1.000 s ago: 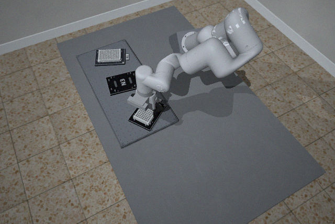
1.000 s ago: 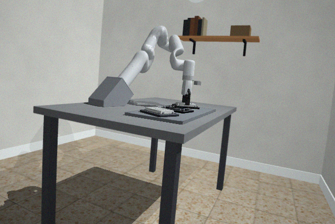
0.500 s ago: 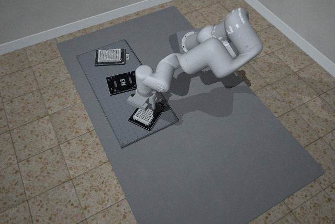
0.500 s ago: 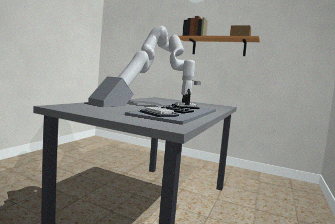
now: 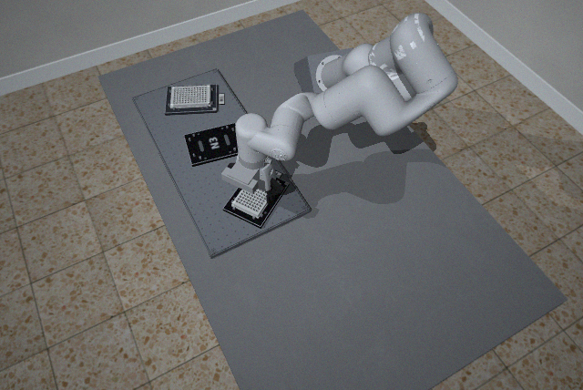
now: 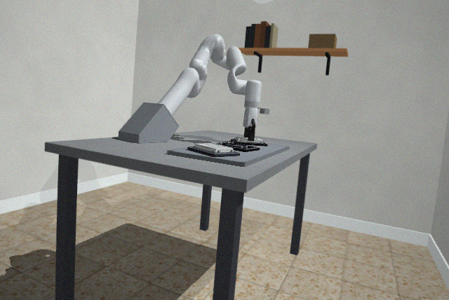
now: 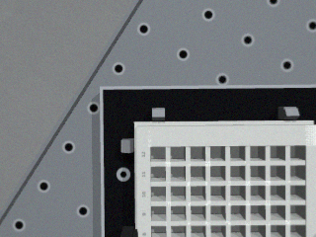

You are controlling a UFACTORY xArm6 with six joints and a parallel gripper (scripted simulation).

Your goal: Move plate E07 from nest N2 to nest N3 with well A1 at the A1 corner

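My hand is 20 mm above the nest N2. Also, from my hand: black nest (230 mm to the right, 50 mm ahead, 20 mm below).
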